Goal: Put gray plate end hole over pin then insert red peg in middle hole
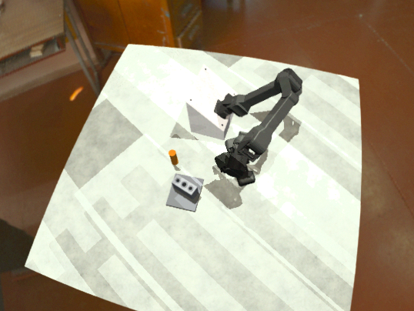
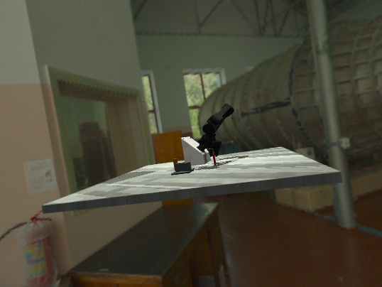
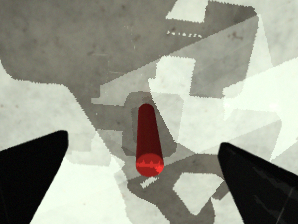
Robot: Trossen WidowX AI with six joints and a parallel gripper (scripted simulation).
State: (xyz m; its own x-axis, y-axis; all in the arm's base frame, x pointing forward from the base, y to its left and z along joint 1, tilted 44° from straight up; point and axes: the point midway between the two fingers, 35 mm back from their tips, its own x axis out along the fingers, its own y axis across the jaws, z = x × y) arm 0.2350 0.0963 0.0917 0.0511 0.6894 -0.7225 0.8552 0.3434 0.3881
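The red peg is 2 cm below my gripper tip. Also, from my gripper tip: orange cylinder: 27 cm to the right, 2 cm below; then square base: 17 cm to the right, 12 cm ahead, 5 cm below; then gray plate: 19 cm to the right, 11 cm ahead, 1 cm below.
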